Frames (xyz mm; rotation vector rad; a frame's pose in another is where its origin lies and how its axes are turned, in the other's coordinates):
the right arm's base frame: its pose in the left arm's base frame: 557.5 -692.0 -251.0 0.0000 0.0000 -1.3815
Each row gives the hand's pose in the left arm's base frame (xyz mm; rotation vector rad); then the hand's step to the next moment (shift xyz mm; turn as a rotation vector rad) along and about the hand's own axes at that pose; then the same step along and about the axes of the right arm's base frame.
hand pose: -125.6 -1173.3 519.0 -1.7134 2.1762 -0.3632
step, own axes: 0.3 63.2 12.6 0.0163 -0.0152 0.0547
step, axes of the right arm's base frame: -24.1 -46.8 -37.1 0.0246 0.0289 -0.0453
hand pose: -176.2 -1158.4 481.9 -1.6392 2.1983 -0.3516
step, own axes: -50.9 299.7 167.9 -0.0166 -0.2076 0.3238
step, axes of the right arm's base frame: -169.5 -142.9 -267.3 0.0975 0.3125 -0.2027
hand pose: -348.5 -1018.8 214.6 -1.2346 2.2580 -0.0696
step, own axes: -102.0 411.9 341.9 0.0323 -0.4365 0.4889
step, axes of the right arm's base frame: -402.5 -26.1 -366.4 0.2742 0.5183 -0.2946
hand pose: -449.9 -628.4 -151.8 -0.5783 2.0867 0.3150
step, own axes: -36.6 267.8 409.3 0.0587 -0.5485 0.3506
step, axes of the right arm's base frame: -376.7 248.2 -192.5 0.4243 0.4346 -0.2413
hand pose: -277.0 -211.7 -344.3 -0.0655 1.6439 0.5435
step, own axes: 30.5 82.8 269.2 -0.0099 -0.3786 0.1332
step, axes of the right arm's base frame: -140.8 245.3 -16.1 0.3297 0.1990 -0.1135
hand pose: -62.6 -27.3 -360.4 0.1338 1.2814 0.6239
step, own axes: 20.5 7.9 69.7 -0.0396 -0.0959 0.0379
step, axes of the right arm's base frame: -21.1 69.6 7.0 0.1006 0.0455 0.0041
